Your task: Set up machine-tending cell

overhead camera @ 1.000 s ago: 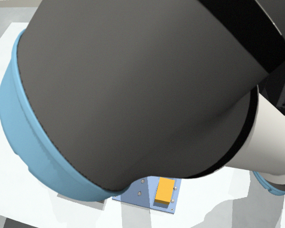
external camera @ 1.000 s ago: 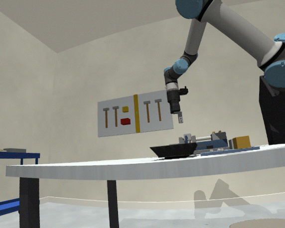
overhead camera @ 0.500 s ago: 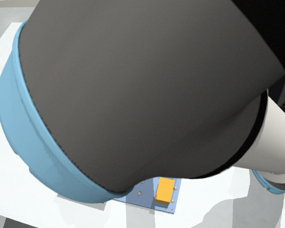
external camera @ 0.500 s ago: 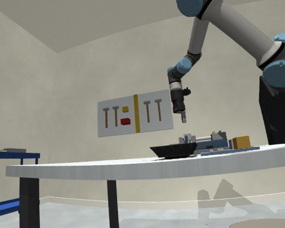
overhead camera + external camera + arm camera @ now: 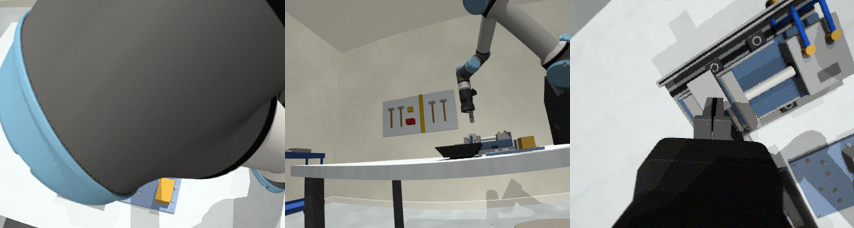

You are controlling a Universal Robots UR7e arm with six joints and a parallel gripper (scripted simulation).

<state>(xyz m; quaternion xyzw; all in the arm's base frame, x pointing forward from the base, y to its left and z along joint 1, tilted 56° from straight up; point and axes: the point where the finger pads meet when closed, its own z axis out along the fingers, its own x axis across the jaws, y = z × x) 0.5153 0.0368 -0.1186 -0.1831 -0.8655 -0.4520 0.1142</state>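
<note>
Now: the blue base 60 mm behind my hand, 20 mm to the left of it and 160 mm below it. Also, from my hand: brass blank: 230 mm behind, 360 mm to the left, 180 mm below.
</note>
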